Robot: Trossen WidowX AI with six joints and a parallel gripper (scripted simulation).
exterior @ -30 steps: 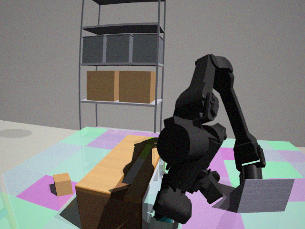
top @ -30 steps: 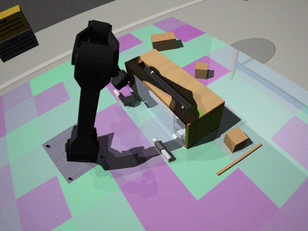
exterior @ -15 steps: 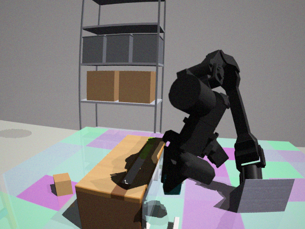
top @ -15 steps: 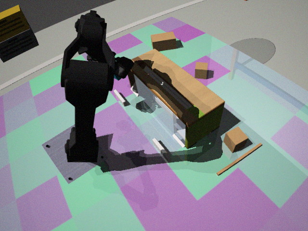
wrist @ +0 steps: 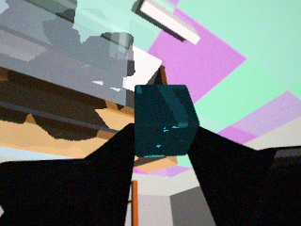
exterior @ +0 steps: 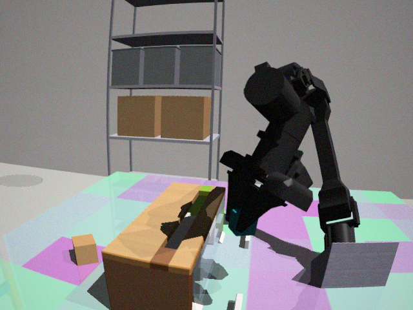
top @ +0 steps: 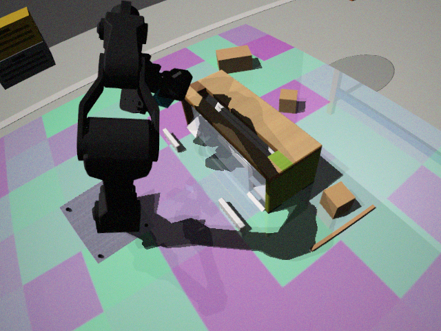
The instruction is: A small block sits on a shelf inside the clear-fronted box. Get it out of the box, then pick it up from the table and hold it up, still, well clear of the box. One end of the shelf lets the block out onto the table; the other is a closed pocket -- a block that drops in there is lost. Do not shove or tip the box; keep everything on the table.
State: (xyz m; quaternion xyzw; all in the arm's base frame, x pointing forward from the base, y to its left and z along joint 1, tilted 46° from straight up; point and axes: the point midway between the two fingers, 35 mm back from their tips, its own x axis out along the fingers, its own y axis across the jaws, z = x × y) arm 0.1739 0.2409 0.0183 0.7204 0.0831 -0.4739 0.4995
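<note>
Now: the teal block 10 mm behind my gripper tip, 10 mm to the right of it and 10 mm above it. Also, from my gripper tip: thin wooden stick: 210 mm ahead, 430 mm to the right, 170 mm below; then box: 100 mm ahead, 120 mm to the right, 110 mm below.
</note>
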